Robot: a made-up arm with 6 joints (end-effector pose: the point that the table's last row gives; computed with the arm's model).
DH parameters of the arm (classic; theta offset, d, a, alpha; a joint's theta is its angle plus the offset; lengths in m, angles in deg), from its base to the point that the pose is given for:
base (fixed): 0 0.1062 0 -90
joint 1: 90 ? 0.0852 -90
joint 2: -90 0.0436 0.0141 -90
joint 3: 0 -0.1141 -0.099 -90
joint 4: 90 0.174 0.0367 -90
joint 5: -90 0.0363 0.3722 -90
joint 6: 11.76 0 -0.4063 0
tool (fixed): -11.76 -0.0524 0 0
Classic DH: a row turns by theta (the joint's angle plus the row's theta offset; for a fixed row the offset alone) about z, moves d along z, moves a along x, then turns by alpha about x.
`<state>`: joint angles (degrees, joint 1 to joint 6).
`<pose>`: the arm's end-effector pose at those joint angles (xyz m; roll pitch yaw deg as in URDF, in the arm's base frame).
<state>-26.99 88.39 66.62 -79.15 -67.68 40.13</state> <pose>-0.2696 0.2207 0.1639 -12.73 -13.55 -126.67</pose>
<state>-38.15 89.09 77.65 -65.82 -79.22 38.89</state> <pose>-0.3282 0.1777 -0.0038 15.84 4.11 -116.89</pose>
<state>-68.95 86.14 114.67 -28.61 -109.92 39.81</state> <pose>0.0060 0.0227 -0.4069 103.61 -12.11 -71.74</pose>
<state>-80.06 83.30 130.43 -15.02 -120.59 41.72</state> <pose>0.2506 -0.0270 -0.3803 133.87 -35.95 -77.37</pose>
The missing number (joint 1, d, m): -0.2179
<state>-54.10 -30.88 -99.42 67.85 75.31 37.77</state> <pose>0.1971 0.1374 0.2827 -79.73 -60.28 -155.91</pose>
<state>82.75 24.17 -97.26 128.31 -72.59 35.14</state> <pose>-0.2658 -0.1285 0.2975 -101.42 -22.26 38.41</pose>
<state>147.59 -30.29 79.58 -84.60 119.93 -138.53</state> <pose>-0.4305 0.0095 -0.0621 -86.80 -6.46 -47.27</pose>
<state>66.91 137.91 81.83 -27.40 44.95 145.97</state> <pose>-0.0762 0.7677 0.0335 125.75 3.74 -77.95</pose>
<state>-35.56 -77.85 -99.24 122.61 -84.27 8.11</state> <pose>-0.0425 -0.1346 0.1249 38.04 20.44 -136.91</pose>
